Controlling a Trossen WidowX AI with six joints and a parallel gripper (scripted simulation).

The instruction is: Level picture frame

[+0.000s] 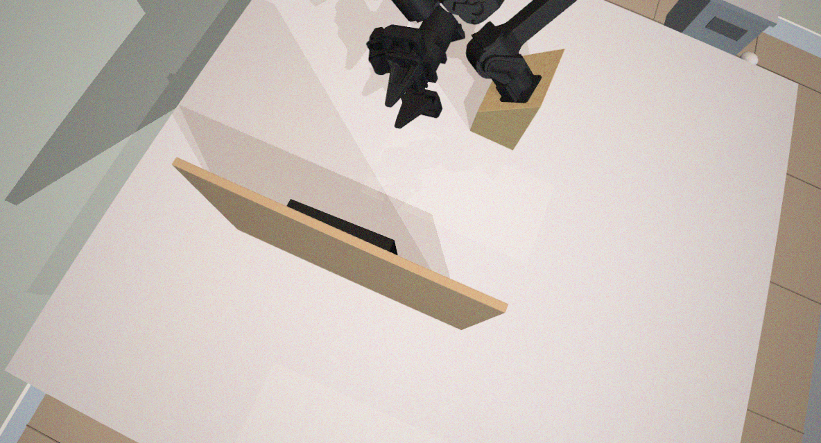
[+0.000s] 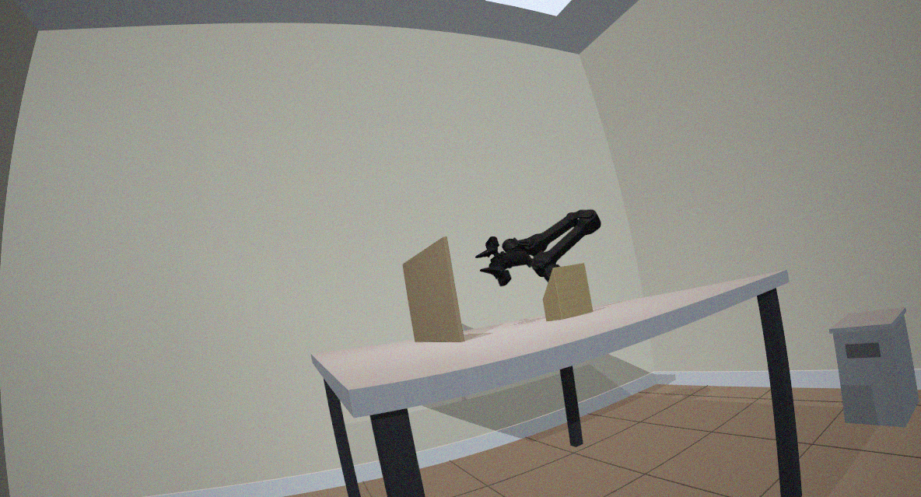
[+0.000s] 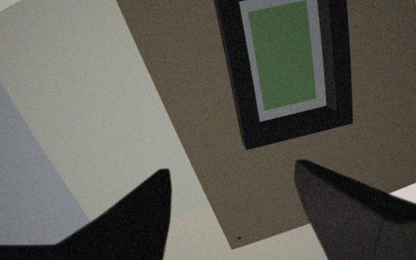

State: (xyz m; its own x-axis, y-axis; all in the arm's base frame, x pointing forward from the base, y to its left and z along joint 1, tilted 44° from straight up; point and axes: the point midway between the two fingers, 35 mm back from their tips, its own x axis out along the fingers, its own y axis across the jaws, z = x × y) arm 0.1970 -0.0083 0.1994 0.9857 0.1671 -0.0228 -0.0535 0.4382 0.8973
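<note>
Now: gripper tip 19 cm short of the black picture frame, 9 cm above it and 3 cm to the right of it. From my gripper tip the other things lie so: wooden wall panel (20 cm ahead, 10 cm below, 4 cm to the left).
</note>
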